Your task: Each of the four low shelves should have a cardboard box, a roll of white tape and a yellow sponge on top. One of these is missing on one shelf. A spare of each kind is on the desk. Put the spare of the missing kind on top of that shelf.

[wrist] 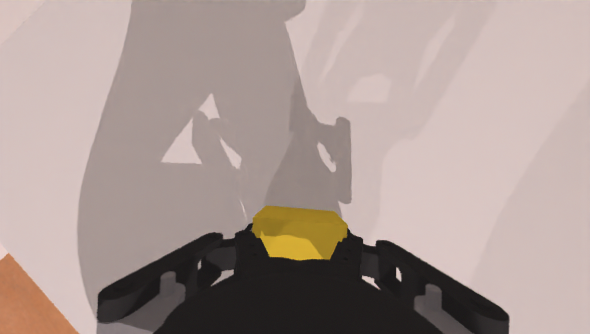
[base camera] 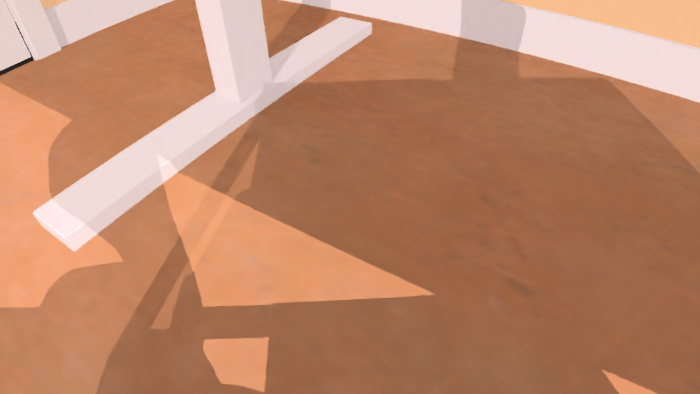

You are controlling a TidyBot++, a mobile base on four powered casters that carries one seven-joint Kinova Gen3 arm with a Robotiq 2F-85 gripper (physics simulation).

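Places are measured from the arm's base along level axes (x ahead, y left, z up), in centimetres.
Pixels of known places: gripper, fingertip midpoint: (wrist: pixel 298 229).
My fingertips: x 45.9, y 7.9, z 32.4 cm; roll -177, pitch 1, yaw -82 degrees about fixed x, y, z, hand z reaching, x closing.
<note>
Ahead of a thing's pixels: the offset from my fingertips to its top centre. "spot": to the spot under its first point. Level surfaces: height alone.
The yellow sponge @(dy -0.3, dx -3.1, dz +4.4 cm) (wrist: pixel 300 235) shows at the lower middle of the wrist view, between the two black fingers, which touch it on both sides. My gripper (wrist: pixel 298 229) is shut on the sponge. The gripper's dark body hides the sponge's near part. The white desk top @(dz -0.1 cm) (wrist: pixel 450 165) lies below the gripper and the sponge; whether the sponge still touches it I cannot tell. The four low shelves, the cardboard box and the roll of white tape do not show in either view.
In the base camera view a white desk leg @(spot: dy +6.2, dx +21.2, dz -61.2 cm) (base camera: pixel 232 50) stands on a long white foot (base camera: pixel 130 145) on the brown floor @(dz -72.1 cm) (base camera: pixel 450 200). A white skirting board (base camera: pixel 600 55) runs along the wall behind. The desk's edge and some floor show at the wrist view's lower left.
</note>
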